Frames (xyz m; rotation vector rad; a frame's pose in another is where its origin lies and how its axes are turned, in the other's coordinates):
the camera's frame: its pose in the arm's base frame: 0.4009 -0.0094 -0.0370 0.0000 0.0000 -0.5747
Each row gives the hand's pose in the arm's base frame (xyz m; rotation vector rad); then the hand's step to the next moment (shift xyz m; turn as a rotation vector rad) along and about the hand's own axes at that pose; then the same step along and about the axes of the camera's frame.
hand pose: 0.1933 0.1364 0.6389 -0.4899 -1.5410 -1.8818
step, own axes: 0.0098 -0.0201 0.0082 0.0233 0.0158 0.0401
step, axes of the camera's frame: -0.0223 -0.0055 -0.0062 -0.0259 0.0206 0.0361
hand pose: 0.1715 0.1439 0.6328 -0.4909 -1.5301 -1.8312
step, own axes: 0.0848 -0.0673 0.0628 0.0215 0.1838 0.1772
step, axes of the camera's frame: -0.1197 -0.0269 0.0247 -0.0067 0.1774 0.1847
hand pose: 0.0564 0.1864 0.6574 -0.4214 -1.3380 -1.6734
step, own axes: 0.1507 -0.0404 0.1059 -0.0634 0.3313 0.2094
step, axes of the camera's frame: -0.1320 -0.0521 0.1242 0.0862 0.3194 0.2195
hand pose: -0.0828 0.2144 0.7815 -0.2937 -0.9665 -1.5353
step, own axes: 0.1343 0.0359 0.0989 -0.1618 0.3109 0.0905
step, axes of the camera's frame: -0.0155 -0.0347 0.1663 0.1328 0.3291 0.0713
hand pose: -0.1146 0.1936 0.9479 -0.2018 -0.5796 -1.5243
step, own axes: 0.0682 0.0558 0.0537 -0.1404 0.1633 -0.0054
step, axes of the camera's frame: 0.0488 -0.0054 0.0907 0.0697 0.2010 -0.0338
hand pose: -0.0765 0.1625 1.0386 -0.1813 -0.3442 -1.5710
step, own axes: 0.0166 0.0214 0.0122 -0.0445 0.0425 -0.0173
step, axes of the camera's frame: 0.0227 0.0008 0.0191 0.0184 0.0552 -0.0263
